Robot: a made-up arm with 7 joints.
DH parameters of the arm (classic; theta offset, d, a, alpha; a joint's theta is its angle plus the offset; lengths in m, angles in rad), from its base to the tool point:
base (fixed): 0 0.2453 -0.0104 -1.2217
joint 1: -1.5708 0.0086 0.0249 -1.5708
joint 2: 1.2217 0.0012 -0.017 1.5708
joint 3: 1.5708 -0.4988 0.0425 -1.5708
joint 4: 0 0 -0.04 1.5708
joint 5: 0 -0.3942 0.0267 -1.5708
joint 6: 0 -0.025 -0.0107 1.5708
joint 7: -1.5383 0 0.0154 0
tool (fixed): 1.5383 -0.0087 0 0
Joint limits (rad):
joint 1: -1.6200..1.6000
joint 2: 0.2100..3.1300
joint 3: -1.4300..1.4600
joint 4: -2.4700..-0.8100
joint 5: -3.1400..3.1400
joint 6: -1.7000..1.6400
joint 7: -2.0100..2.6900
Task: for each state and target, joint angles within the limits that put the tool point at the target. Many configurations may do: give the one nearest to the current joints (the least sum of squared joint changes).
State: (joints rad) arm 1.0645 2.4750 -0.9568 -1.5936 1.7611 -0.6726 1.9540
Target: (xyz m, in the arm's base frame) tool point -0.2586 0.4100 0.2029
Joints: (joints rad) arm 1.3697 2.0813 -1.3410 -2.1309 1.6975 -0.6647 1.9439
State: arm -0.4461 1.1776 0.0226 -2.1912 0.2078 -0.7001 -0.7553
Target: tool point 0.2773 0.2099 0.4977
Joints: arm -0.5116 1.2466 0.4819 -2.3175 0.2535 -0.7011 -0.7527
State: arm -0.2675 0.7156 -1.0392 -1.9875 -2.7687 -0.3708 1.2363
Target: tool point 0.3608 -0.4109 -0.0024
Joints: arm -1.0451 0.2100 -1.3647 -1.8809 -2.7206 -0.3253 1.2247
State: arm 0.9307 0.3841 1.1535 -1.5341 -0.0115 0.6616 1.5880
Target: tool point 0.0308 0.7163 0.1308
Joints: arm 0.6157 0.8850 1.0633 -1.4380 -0.0262 0.6618 1.5828
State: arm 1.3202 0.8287 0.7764 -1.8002 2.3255 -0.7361 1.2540
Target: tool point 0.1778 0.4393 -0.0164
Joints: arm 0.6412 0.8319 0.2707 -2.0579 2.3072 -0.7151 1.2506
